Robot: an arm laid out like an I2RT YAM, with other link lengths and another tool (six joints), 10 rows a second.
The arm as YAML. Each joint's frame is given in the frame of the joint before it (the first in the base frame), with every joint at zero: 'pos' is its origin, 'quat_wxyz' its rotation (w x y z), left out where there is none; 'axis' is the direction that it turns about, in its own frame. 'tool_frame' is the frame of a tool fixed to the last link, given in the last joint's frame.
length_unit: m
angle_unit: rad
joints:
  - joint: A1
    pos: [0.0, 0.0, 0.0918]
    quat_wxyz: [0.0, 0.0, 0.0, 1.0]
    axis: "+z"
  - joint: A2
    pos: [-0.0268, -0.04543, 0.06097]
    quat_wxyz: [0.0, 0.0, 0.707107, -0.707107]
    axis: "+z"
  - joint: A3
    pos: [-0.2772, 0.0, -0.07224]
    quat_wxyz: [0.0, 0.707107, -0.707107, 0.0]
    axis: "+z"
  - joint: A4
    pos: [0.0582, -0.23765, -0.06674]
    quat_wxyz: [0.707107, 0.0, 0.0, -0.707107]
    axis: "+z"
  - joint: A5
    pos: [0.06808, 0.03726, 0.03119]
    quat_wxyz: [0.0, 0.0, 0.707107, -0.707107]
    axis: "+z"
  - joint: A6
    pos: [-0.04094, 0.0, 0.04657]
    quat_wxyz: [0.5, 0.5, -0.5, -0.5]
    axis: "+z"
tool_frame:
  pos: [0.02, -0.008, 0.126]
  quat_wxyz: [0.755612, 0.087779, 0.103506, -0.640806]
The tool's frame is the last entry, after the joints.
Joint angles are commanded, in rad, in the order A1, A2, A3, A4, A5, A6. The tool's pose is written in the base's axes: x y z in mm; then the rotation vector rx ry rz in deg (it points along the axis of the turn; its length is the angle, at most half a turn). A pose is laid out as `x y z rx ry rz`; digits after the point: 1 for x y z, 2 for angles.
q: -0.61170, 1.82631, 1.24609, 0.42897, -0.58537, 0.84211
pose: 490.9 -240.6 287.8 -85.14 67.25 -99.88
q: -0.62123, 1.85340, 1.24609, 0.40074, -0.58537, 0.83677
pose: 490.0 -246.4 268.1 -86.74 70.10 -97.48
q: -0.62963, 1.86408, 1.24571, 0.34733, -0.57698, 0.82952
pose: 485.6 -250.4 251.3 -88.57 73.60 -94.84
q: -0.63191, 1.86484, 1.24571, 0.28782, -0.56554, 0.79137
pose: 480.9 -251.0 239.2 -91.66 75.18 -93.43
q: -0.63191, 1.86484, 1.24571, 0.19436, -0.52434, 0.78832
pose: 471.9 -252.3 219.6 -94.28 81.17 -89.60
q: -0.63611, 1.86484, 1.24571, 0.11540, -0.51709, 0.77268
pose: 463.3 -250.2 204.5 -96.96 84.30 -85.72
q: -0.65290, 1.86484, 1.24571, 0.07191, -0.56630, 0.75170
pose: 457.1 -247.1 198.6 -98.19 83.57 -82.43
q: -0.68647, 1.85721, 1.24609, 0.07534, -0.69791, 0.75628
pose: 453.6 -241.5 208.6 -95.81 78.78 -79.27
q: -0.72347, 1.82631, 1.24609, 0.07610, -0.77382, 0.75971
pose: 445.0 -244.8 226.9 -93.62 75.96 -79.58
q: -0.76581, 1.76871, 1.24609, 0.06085, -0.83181, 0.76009
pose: 430.7 -249.5 253.9 -91.62 73.60 -81.50
